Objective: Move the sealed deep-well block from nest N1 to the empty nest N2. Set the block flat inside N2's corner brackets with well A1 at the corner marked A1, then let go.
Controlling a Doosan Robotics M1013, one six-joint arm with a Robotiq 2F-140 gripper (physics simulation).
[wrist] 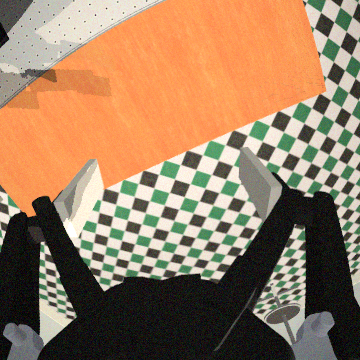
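Note:
My gripper is open, its two grey pads wide apart, one at the left and one at the right of the view. Between the pads I see the table's edge and the checkered floor, and no object. The sealed deep-well block, nest N1 and nest N2 do not show in the wrist view.
An orange table top spans the upper part of the view. A light perforated board lies on it at the upper left, with a shadow across its edge. Green, black and white checkered floor shows beyond the table. A round grey disc on a thin stand shows at the lower right.

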